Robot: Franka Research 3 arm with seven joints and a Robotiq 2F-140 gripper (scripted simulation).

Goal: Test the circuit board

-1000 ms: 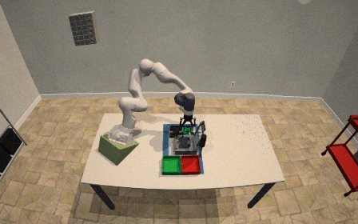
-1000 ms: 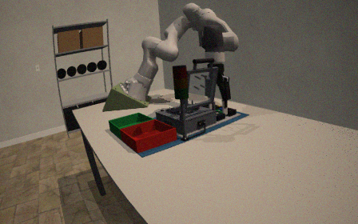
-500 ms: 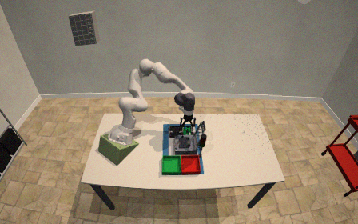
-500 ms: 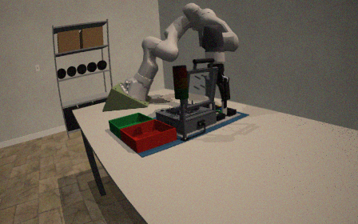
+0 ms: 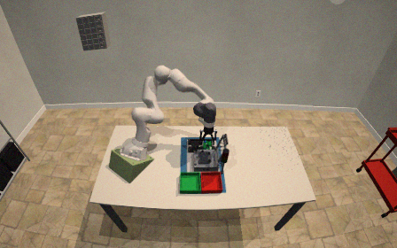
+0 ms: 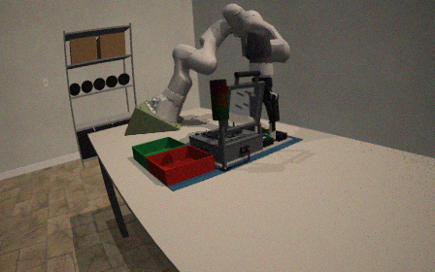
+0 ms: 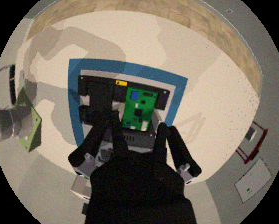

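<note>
Now: hand 20 mm above the green circuit board. Round my hand: plate (40 mm behind, 160 mm to the right, 30 mm above); red bin (10 mm behind, 370 mm to the right, 30 mm below); clear lid (80 mm ahead, 170 mm to the right, 140 mm above).
</note>
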